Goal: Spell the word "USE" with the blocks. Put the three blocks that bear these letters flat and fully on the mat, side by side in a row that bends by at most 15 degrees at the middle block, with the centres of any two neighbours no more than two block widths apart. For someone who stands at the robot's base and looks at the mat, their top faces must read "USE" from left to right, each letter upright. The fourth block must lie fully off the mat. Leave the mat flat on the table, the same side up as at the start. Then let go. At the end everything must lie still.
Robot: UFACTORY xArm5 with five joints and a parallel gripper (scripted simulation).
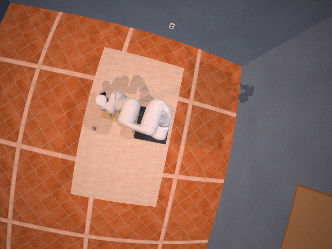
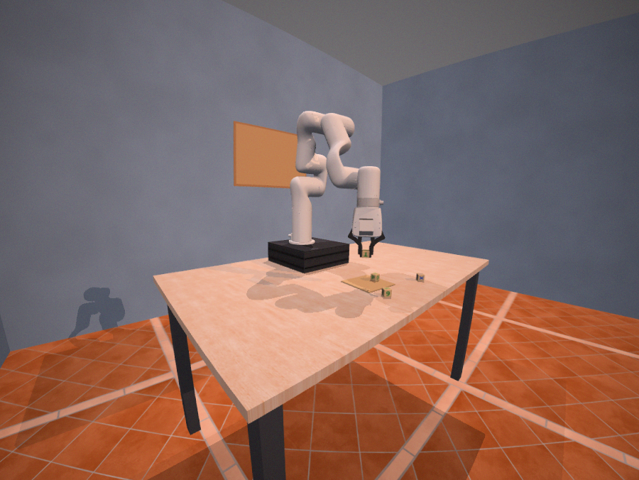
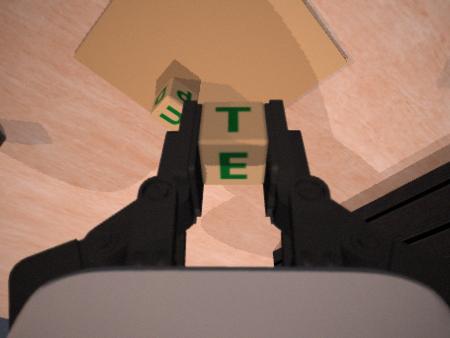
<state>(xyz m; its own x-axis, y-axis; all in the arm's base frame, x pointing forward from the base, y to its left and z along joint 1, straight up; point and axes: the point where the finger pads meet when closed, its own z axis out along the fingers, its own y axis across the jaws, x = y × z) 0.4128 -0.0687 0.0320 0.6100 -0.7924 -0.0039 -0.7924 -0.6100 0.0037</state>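
Now: hand 3 cm to the right of the tan mat and 12 cm above it. From my hand the other things lie so: S block: 11 cm ahead, 3 cm to the right, 11 cm below; E block: 1 cm below; U block: 7 cm to the left, 11 cm below.
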